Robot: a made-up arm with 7 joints.
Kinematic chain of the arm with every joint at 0, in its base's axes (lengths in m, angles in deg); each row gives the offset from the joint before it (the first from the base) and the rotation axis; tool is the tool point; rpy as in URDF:
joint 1: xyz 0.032 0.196 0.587 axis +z
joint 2: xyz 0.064 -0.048 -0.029 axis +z
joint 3: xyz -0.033 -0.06 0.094 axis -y
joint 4: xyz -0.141 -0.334 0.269 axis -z
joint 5: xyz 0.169 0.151 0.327 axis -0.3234 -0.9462 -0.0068
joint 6: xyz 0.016 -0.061 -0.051 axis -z
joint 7: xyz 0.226 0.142 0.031 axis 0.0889 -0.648 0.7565
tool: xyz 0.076 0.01 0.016 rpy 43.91 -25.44 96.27
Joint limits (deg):
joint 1: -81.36..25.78
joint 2: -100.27..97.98
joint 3: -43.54..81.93
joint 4: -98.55..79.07
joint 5: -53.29..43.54
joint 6: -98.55..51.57
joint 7: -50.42..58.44
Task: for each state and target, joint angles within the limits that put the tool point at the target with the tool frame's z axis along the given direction. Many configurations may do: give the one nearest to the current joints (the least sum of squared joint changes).
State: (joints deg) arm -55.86 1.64 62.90 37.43 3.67 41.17 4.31
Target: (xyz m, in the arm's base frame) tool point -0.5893 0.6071 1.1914 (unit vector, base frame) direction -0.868 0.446 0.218
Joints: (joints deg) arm -74.86 -2.95 72.81 13.52 20.72 33.30 -23.44
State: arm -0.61 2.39 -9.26 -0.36 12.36 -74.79 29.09
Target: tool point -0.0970 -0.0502 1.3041 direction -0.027 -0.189 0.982
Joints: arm 14.97 11.18 36.48 22.81 -30.56 -56.09 58.44
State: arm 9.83 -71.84 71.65 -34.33 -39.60 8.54 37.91
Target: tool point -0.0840 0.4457 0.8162 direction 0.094 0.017 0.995
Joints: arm 4.27 -75.47 81.93 -40.59 -49.94 41.15 21.88
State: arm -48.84 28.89 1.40 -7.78 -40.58 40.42 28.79
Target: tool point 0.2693 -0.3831 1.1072 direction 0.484 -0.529 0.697
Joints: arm -46.31 29.83 -5.60 4.78 -21.75 48.54 46.48
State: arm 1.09 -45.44 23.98 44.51 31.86 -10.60 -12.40
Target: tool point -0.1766 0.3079 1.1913 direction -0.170 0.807 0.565
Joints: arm 10.17 -38.75 42.21 7.16 43.54 -50.85 15.41
